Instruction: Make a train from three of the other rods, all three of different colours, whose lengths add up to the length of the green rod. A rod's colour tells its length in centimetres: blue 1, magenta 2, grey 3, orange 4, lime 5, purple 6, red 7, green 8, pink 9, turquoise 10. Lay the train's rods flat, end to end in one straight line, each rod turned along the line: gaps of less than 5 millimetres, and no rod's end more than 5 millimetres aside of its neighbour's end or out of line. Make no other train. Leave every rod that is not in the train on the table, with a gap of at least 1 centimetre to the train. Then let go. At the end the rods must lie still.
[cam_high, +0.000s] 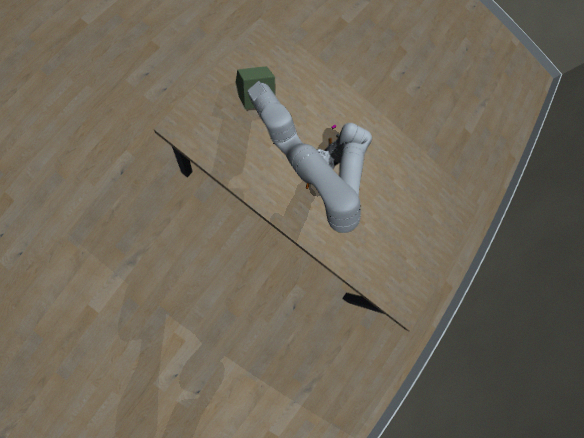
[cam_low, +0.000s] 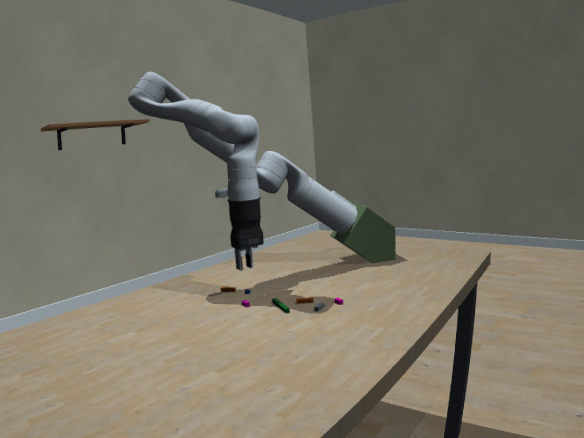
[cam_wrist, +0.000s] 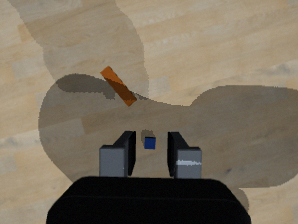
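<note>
Now: the grey rod 220 mm to the left of my hand, 80 mm below it and 50 mm ahead of it. The rest, counted from my hand: blue rod 80 mm below; green rod 130 mm to the left, 80 mm below, 70 mm ahead.
</note>
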